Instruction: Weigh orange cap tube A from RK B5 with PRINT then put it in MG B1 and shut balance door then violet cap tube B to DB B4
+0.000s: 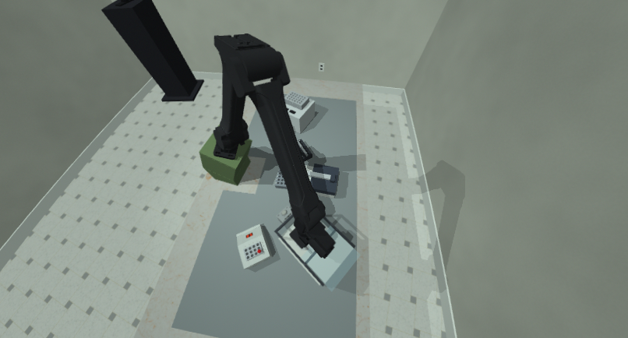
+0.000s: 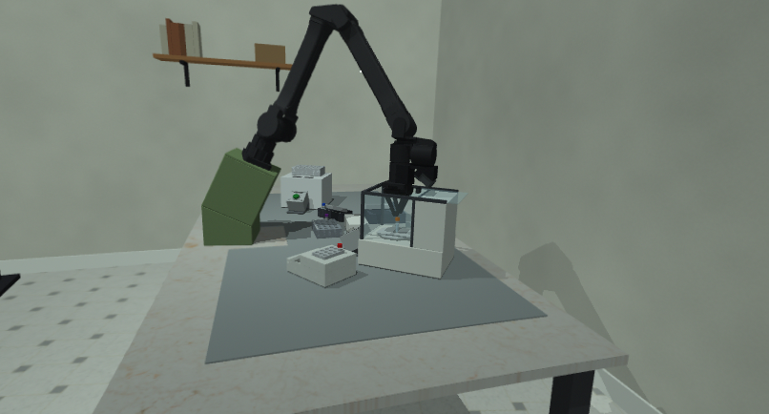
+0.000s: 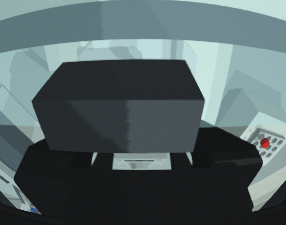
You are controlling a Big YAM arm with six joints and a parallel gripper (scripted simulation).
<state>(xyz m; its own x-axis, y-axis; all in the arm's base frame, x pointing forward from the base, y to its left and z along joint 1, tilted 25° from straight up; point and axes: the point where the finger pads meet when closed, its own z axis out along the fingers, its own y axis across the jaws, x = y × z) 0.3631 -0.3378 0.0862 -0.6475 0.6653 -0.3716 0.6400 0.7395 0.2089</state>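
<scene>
The balance pan lies 1 cm to the left of my hand and 7 cm below it. Round my hand: balance door (6 cm ahead, 6 cm to the right, 7 cm above); red-capped tube (19 cm behind, 5 cm to the right, 8 cm below); dry block DB (23 cm behind, 3 cm to the right, 11 cm below).
</scene>
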